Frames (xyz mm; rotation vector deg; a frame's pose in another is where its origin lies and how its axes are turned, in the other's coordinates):
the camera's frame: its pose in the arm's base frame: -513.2 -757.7 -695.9 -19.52 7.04 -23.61
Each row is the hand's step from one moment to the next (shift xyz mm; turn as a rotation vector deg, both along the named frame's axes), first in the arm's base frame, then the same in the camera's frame.
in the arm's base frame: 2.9 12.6 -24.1 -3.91 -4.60 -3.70
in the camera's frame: -1.4 20.3 -18.3 -1.48 -4.12 -5.56
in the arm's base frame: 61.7 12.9 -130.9 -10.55 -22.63 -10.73
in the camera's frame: 57.1 79.6 -107.2 0.25 -19.65 -18.77
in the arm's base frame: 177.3 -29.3 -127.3 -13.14 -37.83 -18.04
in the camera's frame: 179.5 85.0 -95.1 4.51 -31.15 -30.64
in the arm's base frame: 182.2 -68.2 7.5 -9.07 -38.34 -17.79
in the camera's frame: 193.5 6.3 20.4 8.41 -30.16 -29.80
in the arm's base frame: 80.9 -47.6 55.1 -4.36 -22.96 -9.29
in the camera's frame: 90.6 -30.1 52.3 5.94 -18.14 -16.37
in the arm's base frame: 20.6 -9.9 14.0 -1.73 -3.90 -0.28
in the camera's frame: 22.1 -5.8 14.0 0.05 -3.90 -1.75
